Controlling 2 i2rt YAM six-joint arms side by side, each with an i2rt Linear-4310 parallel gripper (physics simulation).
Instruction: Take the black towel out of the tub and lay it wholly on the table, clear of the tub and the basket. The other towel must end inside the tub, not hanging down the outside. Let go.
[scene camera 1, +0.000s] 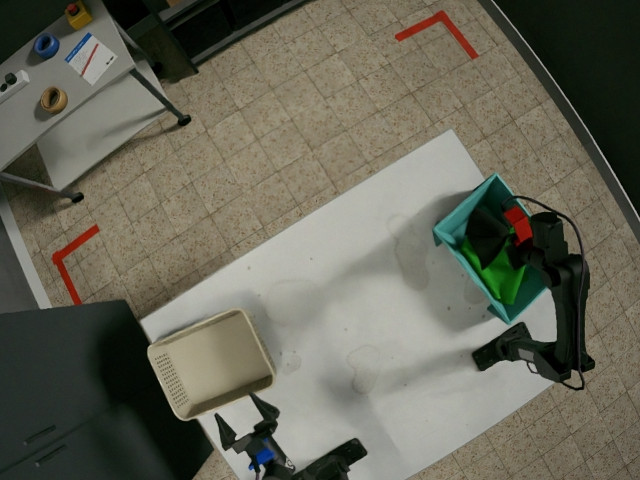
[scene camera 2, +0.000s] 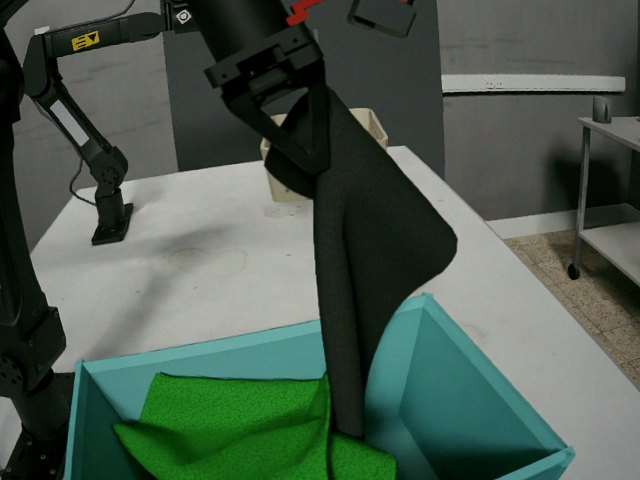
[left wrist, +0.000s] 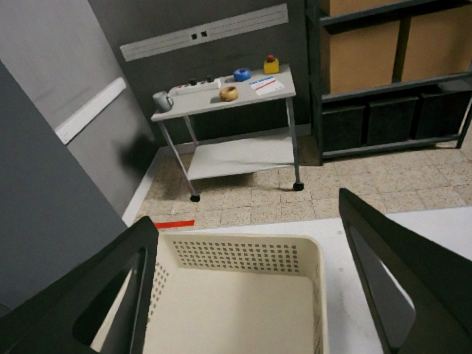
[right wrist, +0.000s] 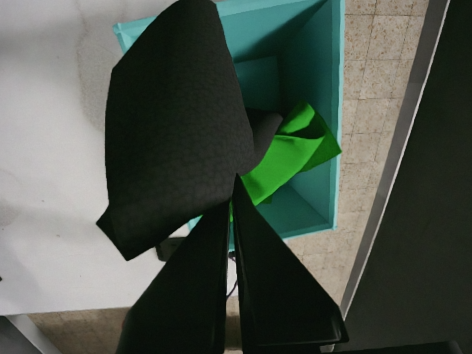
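The black towel (scene camera 1: 485, 235) (scene camera 2: 382, 237) (right wrist: 175, 115) hangs from my right gripper (scene camera 2: 321, 167) (right wrist: 230, 180), which is shut on it above the tub (scene camera 1: 535, 291) (scene camera 2: 465, 361) (right wrist: 320, 60). Its lower end reaches down inside the teal tub, beside the green towel. The green towel (scene camera 1: 498, 271) (scene camera 2: 232, 428) (right wrist: 280, 170) lies rumpled in the tub. In the right wrist view one green corner shows at the tub's rim; I cannot tell whether it crosses it. My left gripper (scene camera 1: 234, 405) (left wrist: 240, 211) is open and empty beside the basket (scene camera 1: 173, 379) (scene camera 2: 284, 180) (left wrist: 322, 300).
The white table (scene camera 1: 330, 310) (scene camera 2: 258, 279) carries both arm bases, the tub at the right and the beige, empty basket at the lower left in scene camera 1. A dark cabinet (scene camera 1: 62, 382) stands beside the basket. A grey cart (scene camera 1: 103, 118) (left wrist: 240, 155) stands beyond the table.
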